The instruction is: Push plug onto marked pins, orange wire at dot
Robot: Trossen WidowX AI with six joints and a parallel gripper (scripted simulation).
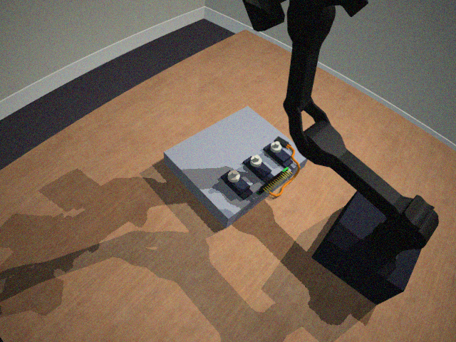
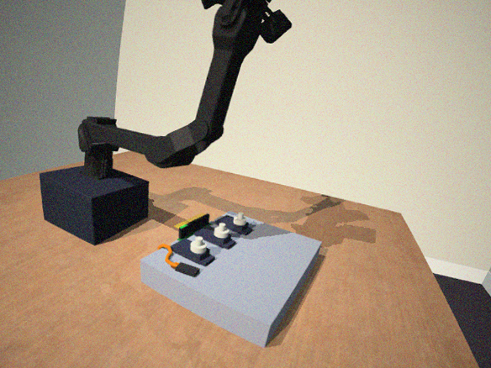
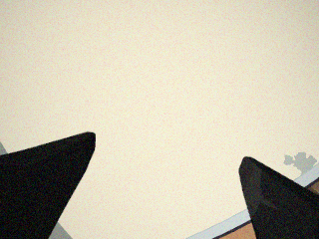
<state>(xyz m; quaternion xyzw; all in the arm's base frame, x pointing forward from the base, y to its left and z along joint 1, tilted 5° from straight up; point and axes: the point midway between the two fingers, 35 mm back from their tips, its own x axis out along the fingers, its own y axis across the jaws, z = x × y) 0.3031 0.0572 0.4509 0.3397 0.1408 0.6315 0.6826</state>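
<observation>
Now: gripper tip 6 cm past the green mark, 19 cm to the left of it and 47 cm above it. From my gripper tip the other things lie so: pin strip: 5 cm behind, 15 cm to the right, 48 cm below; then grey holder block: 10 cm ahead, 20 cm to the right, 52 cm below.
</observation>
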